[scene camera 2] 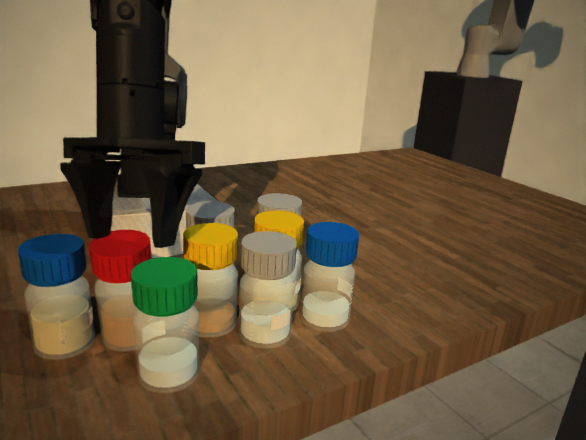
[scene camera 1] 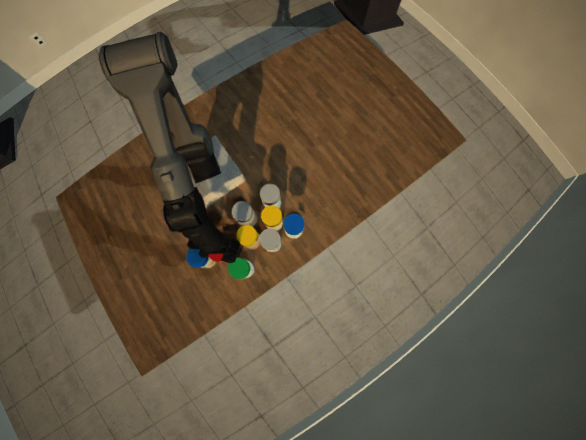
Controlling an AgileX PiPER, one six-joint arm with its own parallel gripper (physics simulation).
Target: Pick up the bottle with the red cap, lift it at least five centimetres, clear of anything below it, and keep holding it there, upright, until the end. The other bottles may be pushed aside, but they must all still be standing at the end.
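Note:
The bottle with the red cap (scene camera 1: 215, 257) (scene camera 2: 120, 256) stands upright on the wooden table, between a blue-capped bottle (scene camera 1: 197, 258) (scene camera 2: 52, 260) and a green-capped bottle (scene camera 1: 239, 268) (scene camera 2: 165, 287). My gripper (scene camera 1: 227, 251) (scene camera 2: 132, 240) is open and points down. In scene camera 2 its fingertips are about level with the top of the red cap, one near the cap's left edge and the other just past its right edge. They appear to be behind the cap, and nothing shows held between them. The arm hides part of the red cap in scene camera 1.
Two yellow-capped bottles (scene camera 1: 247, 236) (scene camera 2: 211, 245) (scene camera 1: 271, 217) (scene camera 2: 280, 227), several grey-capped bottles (scene camera 1: 270, 240) (scene camera 2: 268, 255), and another blue-capped bottle (scene camera 1: 294, 225) (scene camera 2: 332, 244) stand to the right. A pale block (scene camera 1: 230, 175) (scene camera 2: 135, 225) lies behind the gripper.

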